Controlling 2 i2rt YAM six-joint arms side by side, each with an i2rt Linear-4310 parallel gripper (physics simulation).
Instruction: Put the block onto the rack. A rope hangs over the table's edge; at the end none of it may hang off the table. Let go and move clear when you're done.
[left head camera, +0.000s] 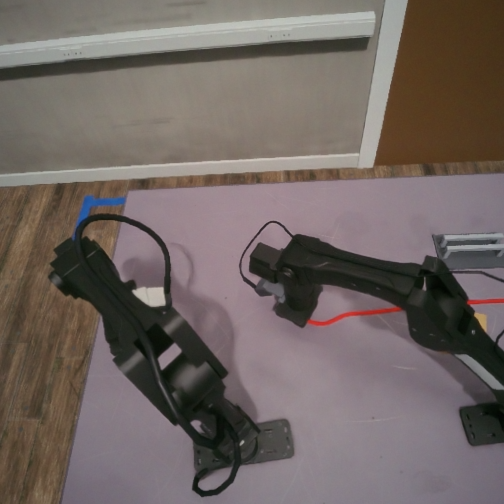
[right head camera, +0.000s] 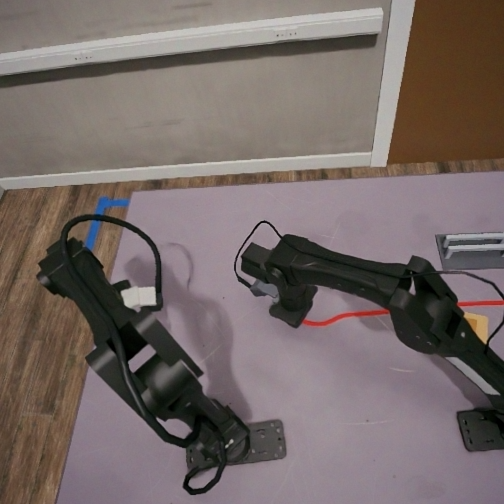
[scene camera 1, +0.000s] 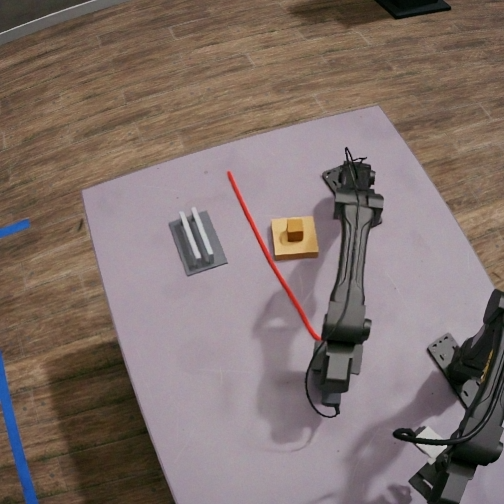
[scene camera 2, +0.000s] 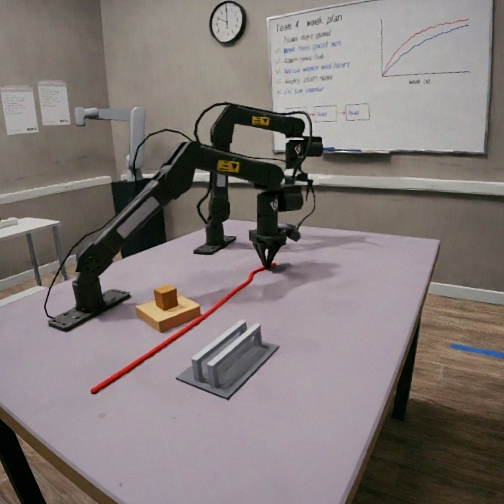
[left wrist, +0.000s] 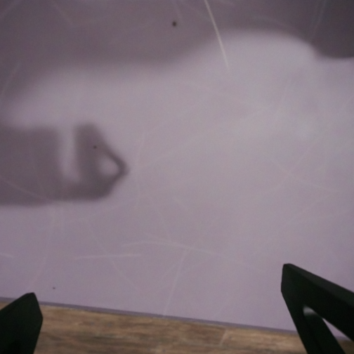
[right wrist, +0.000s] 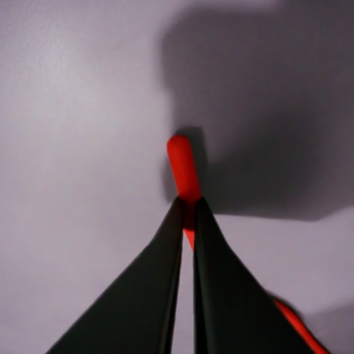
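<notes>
The tan block (left head camera: 481, 322) (right head camera: 479, 325) (scene camera 1: 307, 250) (scene camera 2: 167, 320), a square slab with a brown knob, lies flat on the table, off the rack. The grey rack (scene camera 1: 202, 233) (scene camera 2: 235, 346) with two parallel rails stands across the rope from it. The red rope (left head camera: 357, 314) (right head camera: 350, 314) (scene camera 1: 270, 260) (scene camera 2: 150, 352) (right wrist: 183, 162) lies between them; its visible length is on the table, with one end inside the edge. My right gripper (scene camera 2: 268, 265) (right wrist: 190, 206) is shut on the rope close to its other end, low over the table. My left gripper (left wrist: 163, 290) is open and empty above the table, near an edge.
The lavender table (scene camera 1: 150, 320) (scene camera 2: 350, 400) carries both arm bases (scene camera 1: 447, 352) (scene camera 2: 89, 310). The right arm spans above the table beside the block. The left arm is folded toward the table's left side in the left head camera. Blue tape (left head camera: 102, 201) marks the floor.
</notes>
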